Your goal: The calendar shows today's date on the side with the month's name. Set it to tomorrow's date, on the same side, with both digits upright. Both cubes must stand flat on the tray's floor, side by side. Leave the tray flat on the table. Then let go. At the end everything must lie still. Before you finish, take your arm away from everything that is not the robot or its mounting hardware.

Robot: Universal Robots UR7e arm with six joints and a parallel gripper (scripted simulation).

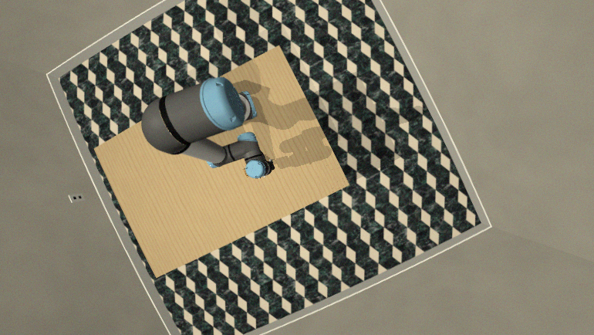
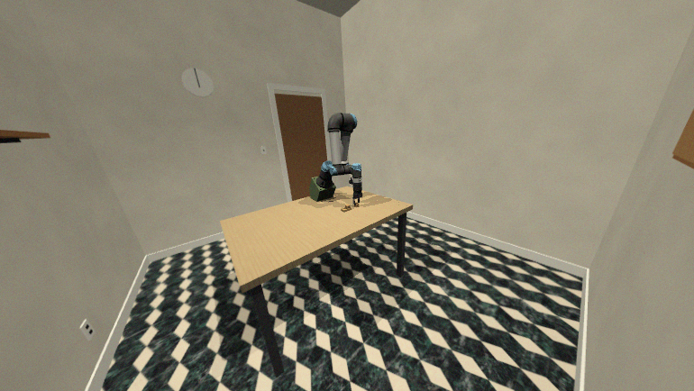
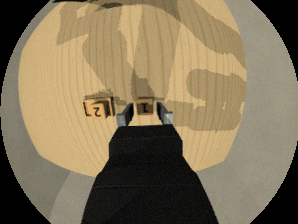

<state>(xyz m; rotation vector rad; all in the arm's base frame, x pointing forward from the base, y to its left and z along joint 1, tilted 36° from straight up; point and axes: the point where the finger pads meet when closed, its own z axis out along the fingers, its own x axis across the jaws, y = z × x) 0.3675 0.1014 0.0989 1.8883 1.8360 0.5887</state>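
My gripper is now 30 mm above the wooden cube. The rest, counted from my hand: wooden tray 110 mm to the right, 40 mm below.
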